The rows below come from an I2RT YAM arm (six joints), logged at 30 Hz.
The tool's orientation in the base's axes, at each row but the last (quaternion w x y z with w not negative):
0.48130 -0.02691 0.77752 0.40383
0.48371 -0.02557 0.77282 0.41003
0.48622 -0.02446 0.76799 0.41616
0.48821 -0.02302 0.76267 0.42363
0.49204 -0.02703 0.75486 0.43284
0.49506 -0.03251 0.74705 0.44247
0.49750 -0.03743 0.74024 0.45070
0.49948 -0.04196 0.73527 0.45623
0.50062 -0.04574 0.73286 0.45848
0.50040 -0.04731 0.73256 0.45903
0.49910 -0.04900 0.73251 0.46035
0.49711 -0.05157 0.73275 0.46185
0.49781 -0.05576 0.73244 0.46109
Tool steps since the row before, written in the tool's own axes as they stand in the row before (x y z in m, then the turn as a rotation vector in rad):
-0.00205 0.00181 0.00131 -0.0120 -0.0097 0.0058
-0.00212 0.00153 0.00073 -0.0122 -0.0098 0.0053
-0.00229 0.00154 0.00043 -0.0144 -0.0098 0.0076
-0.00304 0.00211 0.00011 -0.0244 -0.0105 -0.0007
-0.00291 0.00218 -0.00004 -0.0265 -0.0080 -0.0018
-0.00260 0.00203 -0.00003 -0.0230 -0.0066 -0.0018
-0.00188 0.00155 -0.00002 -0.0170 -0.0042 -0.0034
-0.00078 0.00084 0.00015 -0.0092 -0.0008 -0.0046
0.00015 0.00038 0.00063 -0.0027 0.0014 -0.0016
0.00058 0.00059 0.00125 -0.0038 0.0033 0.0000
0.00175 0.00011 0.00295 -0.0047 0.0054 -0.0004
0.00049 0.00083 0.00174 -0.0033 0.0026 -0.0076
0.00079 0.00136 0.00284 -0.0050 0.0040 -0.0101
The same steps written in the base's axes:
0.00127 0.00136 0.00239 0.0148 -0.0069 0.0022
0.00099 0.00074 0.00242 0.0146 -0.0074 0.0024
0.00084 0.00045 0.00263 0.0174 -0.0066 0.0036
0.00072 0.00027 0.00362 0.0169 -0.0164 0.0122
0.00045 0.00021 0.00360 0.0161 -0.0164 0.0155
0.00031 0.00020 0.00328 0.0136 -0.0142 0.0137
0.00015 0.00016 0.00243 0.0083 -0.0116 0.0108
0.00006 0.00029 0.00112 0.0018 -0.0074 0.0070
0.00016 0.00073 0.00007 -0.0005 -0.0014 0.0031
0.00026 0.00146 -0.00018 0.0001 0.0004 0.0050
0.00110 0.00288 -0.00152 -0.0008 0.0010 0.0071
0.00050 0.00193 0.00000 -0.0049 -0.0053 0.0048
0.00080 0.00315 0.00000 -0.0065 -0.0070 0.0072

